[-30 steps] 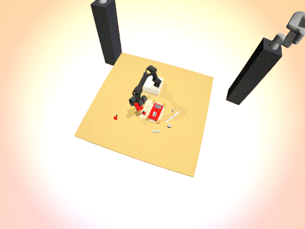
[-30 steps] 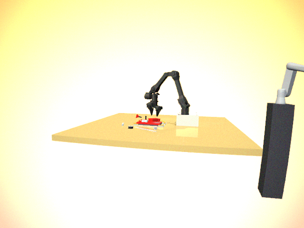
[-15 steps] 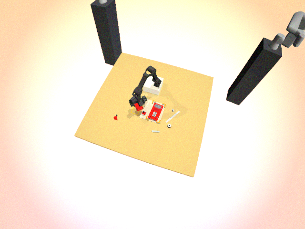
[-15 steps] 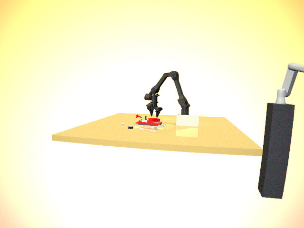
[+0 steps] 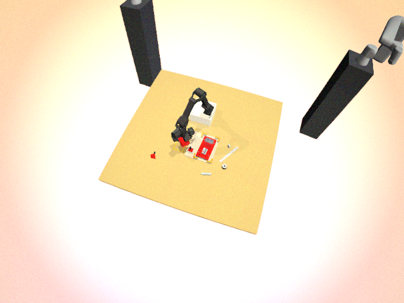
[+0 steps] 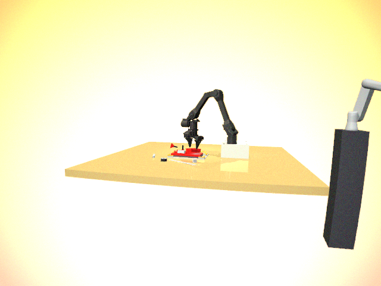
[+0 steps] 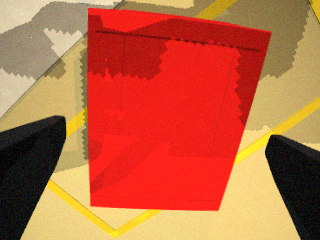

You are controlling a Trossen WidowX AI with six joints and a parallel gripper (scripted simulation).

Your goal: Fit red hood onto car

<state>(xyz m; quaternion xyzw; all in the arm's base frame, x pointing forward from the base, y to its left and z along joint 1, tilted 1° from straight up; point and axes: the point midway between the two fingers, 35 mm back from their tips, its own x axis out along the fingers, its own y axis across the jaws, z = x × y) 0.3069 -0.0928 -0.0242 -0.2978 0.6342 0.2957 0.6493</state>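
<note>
Now: the hood 1 cm below my gripper tip. Also, from my gripper tip: wheel (8 cm ahead, 40 cm to the left, 2 cm below); short rod (20 cm ahead, 29 cm to the left, 2 cm below); white strip (4 cm behind, 40 cm to the left, 3 cm below).
</note>
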